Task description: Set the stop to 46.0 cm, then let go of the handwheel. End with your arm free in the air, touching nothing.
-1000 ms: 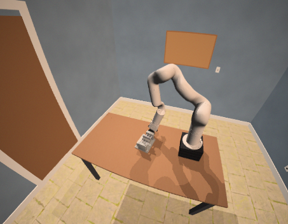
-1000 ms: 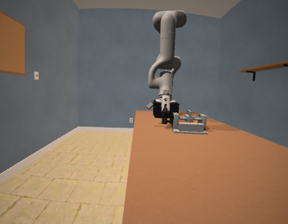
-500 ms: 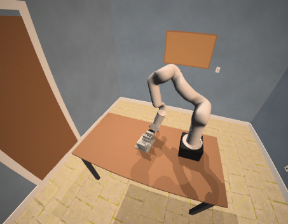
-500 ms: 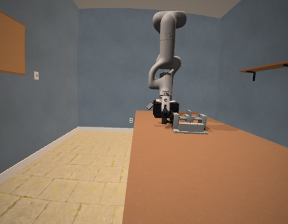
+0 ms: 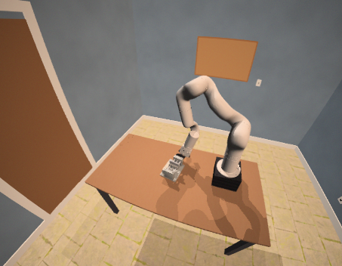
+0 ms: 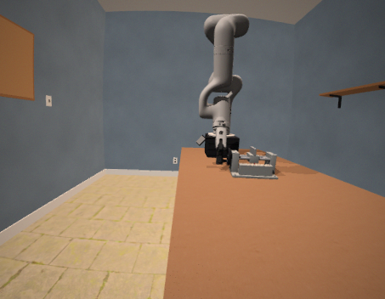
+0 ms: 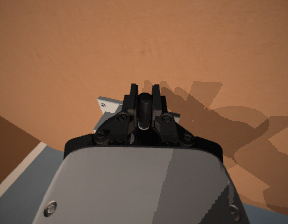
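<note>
Now: the black handwheel 1 cm ahead of my hand and 2 cm to the left of it. Also, from my hand: dark round handwheel handle (1 cm to the left).
</note>
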